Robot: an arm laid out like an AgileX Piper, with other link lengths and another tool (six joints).
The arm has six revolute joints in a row. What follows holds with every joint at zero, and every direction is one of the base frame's. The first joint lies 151.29 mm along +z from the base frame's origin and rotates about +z. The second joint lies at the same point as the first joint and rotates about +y. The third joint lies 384.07 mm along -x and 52.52 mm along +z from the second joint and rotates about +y. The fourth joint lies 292.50 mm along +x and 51.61 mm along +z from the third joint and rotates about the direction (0.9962, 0, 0.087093). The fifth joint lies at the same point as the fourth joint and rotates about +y. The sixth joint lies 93.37 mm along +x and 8.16 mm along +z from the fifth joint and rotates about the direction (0.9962, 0, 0.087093). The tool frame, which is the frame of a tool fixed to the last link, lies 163.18 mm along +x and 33.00 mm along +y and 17.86 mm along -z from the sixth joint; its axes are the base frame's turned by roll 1.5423, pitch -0.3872 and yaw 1.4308 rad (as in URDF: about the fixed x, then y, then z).
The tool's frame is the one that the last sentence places.
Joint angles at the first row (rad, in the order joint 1, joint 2, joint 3, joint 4, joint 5, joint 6):
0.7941, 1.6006, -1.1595, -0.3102, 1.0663, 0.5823
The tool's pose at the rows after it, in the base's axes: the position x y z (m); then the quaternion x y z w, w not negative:
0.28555 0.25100 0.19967 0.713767 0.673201 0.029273 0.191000
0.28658 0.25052 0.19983 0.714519 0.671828 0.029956 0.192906
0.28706 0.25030 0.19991 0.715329 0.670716 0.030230 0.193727
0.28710 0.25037 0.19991 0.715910 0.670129 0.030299 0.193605
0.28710 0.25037 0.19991 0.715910 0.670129 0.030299 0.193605
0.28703 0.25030 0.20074 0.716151 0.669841 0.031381 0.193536
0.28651 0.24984 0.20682 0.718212 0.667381 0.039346 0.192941
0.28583 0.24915 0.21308 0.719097 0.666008 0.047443 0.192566
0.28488 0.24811 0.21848 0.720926 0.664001 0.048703 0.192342
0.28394 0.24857 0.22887 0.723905 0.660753 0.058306 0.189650
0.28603 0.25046 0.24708 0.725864 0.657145 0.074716 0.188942
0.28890 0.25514 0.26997 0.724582 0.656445 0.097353 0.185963
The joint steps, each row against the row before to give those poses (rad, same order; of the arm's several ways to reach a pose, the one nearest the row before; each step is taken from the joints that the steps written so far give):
0.0000, 0.0000, 0.0000, -0.0061, 0.0000, -0.0017
0.0000, 0.0000, 0.0000, -0.0050, -0.0005, 0.0050
0.0000, 0.0000, 0.0000, -0.0024, 0.0000, 0.0036
0.0000, 0.0000, 0.0000, 0.0000, 0.0000, 0.0017
0.0000, 0.0000, 0.0000, 0.0000, 0.0000, 0.0000
0.0000, -0.0022, 0.0000, 0.0000, 0.0000, 0.0003
0.0000, -0.0160, 0.0000, 0.0000, 0.0000, 0.0034
0.0000, -0.0165, 0.0000, 0.0000, 0.0000, 0.0000
0.0000, -0.0085, -0.0083, 0.0020, 0.0140, 0.0000
0.0000, -0.0189, -0.0115, 0.0058, 0.0101, 0.0000
0.0000, -0.0212, -0.0326, 0.0024, 0.0195, -0.0053
0.0000, -0.0208, -0.0461, 0.0087, 0.0182, -0.0181

